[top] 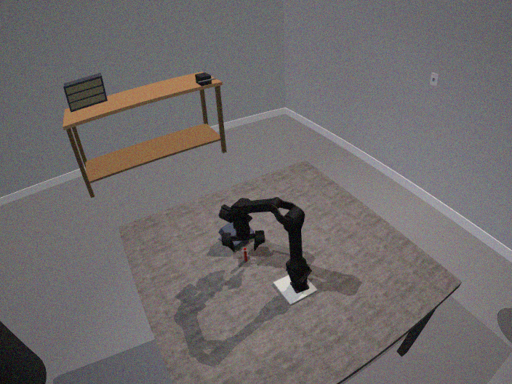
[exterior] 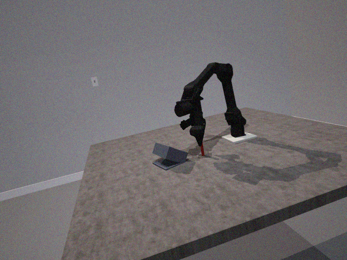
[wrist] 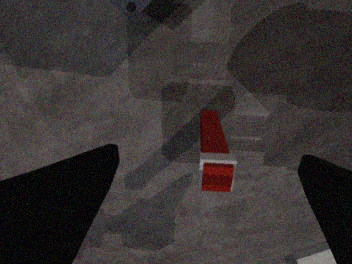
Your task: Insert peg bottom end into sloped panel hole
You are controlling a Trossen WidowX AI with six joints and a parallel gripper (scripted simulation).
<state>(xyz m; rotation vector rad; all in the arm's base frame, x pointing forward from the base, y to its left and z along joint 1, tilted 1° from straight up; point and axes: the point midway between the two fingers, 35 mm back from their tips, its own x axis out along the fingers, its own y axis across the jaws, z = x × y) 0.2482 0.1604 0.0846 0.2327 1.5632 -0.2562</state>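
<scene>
My gripper tip is now 1 cm above the red peg. Round my gripper tip: grey sloped panel: 15 cm ahead, 1 cm to the right, 2 cm below.
</scene>
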